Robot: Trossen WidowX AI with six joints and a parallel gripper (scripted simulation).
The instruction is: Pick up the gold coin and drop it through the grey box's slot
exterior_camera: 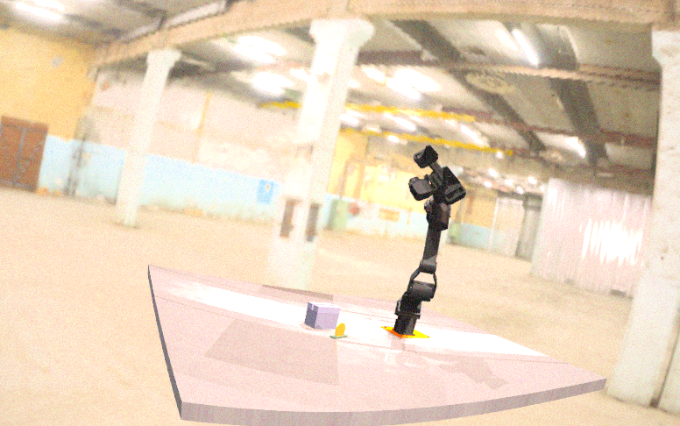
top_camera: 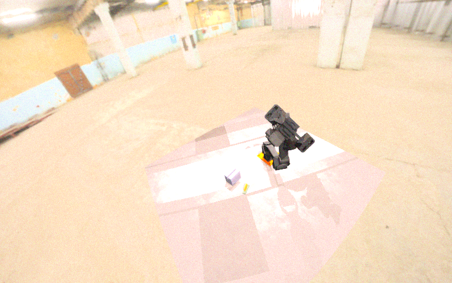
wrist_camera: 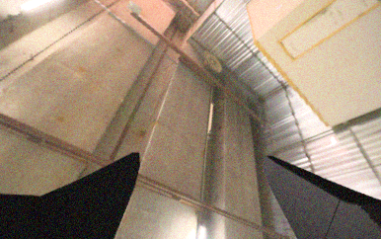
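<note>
Right now the gold coin is 80 mm ahead of my gripper tip, 240 mm to the right of it and 530 mm below it.
</note>
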